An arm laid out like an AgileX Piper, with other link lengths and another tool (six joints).
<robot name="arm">
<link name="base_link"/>
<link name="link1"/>
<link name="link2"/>
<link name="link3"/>
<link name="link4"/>
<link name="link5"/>
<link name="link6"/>
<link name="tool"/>
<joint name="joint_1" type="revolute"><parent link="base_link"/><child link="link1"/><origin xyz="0 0 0.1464" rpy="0 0 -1.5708"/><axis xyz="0 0 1"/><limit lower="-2.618" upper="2.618"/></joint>
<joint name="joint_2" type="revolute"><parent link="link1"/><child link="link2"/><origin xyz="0 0 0" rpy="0 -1.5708 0"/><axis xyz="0 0 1"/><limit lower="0" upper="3.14"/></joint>
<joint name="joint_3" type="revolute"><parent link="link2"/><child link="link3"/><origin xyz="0.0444 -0.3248 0" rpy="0 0 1.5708"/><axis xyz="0 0 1"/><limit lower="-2.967" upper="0"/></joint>
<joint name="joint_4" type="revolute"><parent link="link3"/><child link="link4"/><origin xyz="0.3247 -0.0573 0" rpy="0.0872 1.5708 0"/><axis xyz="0 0 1"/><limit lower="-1.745" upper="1.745"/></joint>
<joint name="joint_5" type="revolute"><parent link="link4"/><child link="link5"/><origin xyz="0 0 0" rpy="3.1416 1.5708 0"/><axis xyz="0 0 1"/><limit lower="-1.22" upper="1.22"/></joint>
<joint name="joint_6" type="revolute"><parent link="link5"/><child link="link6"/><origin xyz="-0.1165 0 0" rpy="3.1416 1.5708 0"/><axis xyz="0 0 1"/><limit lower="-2.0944" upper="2.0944"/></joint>
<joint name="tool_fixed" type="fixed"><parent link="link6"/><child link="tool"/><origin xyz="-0.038 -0.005 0.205" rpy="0.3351 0 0.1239"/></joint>
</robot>
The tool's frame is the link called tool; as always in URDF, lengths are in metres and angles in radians.
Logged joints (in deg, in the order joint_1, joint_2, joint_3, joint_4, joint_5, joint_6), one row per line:
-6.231 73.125 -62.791 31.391 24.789 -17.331
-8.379 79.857 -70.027 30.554 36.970 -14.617
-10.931 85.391 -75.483 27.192 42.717 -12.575
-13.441 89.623 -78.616 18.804 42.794 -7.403
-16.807 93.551 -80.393 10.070 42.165 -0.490
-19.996 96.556 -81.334 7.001 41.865 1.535
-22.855 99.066 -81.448 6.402 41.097 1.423
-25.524 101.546 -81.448 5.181 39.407 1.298
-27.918 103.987 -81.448 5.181 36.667 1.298
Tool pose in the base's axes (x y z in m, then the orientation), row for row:
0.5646 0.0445 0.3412 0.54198 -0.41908 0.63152 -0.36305
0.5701 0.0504 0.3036 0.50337 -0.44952 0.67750 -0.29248
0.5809 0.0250 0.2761 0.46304 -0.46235 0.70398 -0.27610
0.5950 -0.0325 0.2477 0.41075 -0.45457 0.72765 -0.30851
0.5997 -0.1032 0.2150 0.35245 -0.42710 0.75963 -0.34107
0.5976 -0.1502 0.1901 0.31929 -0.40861 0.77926 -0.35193
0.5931 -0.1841 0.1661 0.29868 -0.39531 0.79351 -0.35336
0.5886 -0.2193 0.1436 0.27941 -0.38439 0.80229 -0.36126
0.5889 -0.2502 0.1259 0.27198 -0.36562 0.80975 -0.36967
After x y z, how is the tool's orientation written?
As a quaternion, w x y z.
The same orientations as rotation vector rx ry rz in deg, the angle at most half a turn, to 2 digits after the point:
-57.03 85.94 -49.41
-62.20 93.74 -40.47
-65.12 99.15 -38.89
-65.56 104.94 -44.49
-63.31 112.61 -50.56
-61.55 117.39 -53.02
-60.16 120.76 -53.78
-59.07 123.29 -55.51
-56.40 124.90 -57.02

